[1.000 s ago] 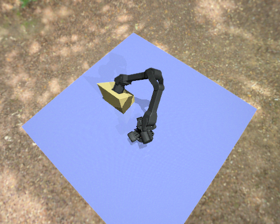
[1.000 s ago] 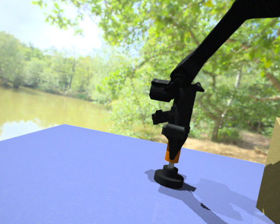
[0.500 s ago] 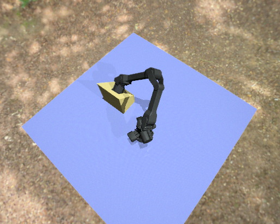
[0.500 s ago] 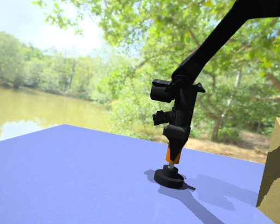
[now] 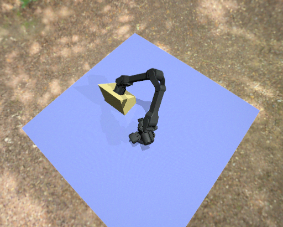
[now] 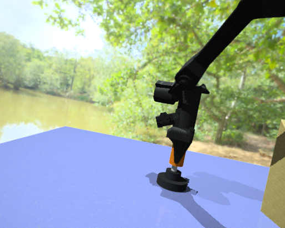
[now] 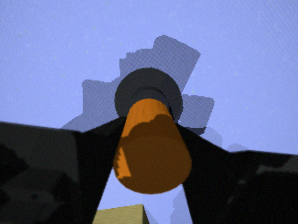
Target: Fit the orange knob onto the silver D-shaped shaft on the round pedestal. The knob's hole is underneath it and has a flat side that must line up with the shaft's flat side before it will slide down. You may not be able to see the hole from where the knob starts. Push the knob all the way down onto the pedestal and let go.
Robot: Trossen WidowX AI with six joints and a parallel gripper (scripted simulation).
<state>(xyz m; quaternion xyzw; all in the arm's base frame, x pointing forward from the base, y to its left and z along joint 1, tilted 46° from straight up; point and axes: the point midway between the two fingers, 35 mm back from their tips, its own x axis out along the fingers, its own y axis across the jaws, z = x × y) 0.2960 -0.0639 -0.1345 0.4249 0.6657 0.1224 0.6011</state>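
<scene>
The orange knob is 30 mm above my gripper tip. From my gripper tip the other things lie so: round pedestal: 40 mm below.
</scene>
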